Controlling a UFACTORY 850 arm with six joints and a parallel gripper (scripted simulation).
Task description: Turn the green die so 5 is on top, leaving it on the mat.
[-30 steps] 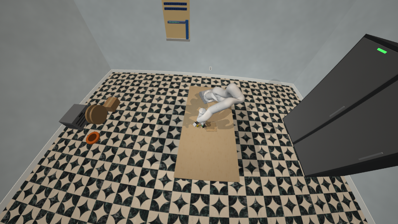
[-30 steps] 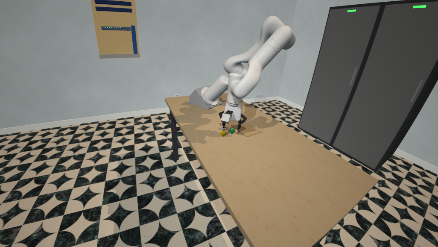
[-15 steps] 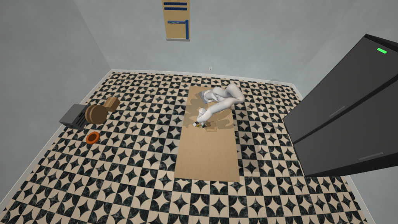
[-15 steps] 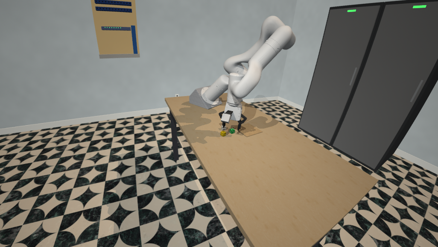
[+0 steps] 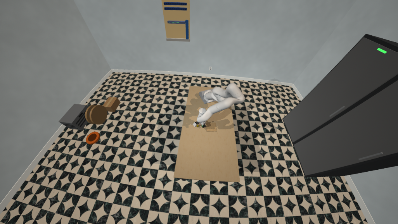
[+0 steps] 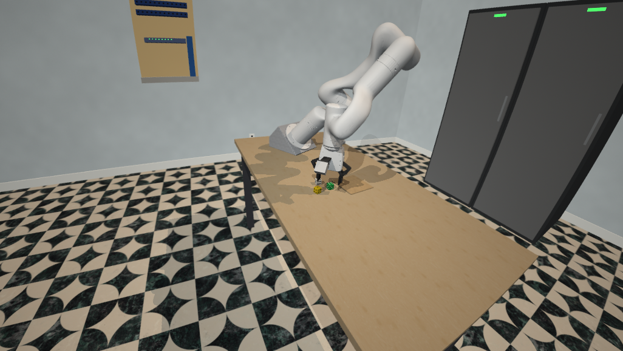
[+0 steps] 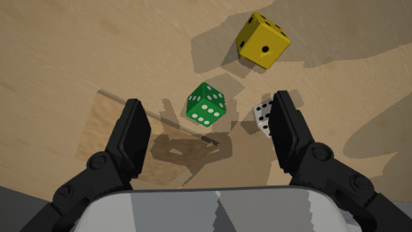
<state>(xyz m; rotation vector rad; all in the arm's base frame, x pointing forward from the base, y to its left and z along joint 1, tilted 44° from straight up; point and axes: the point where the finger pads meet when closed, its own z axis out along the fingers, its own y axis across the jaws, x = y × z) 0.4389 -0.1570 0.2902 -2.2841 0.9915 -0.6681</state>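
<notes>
Now: the green die 40 mm below my hand, 20 mm to the left of it and 20 mm behind it. Also, from my hand: white die 70 mm behind, 40 mm below, 20 mm to the right; then yellow die 50 mm to the right, 40 mm below; then tan mat 140 mm to the left, 50 mm below, 30 mm behind.
</notes>
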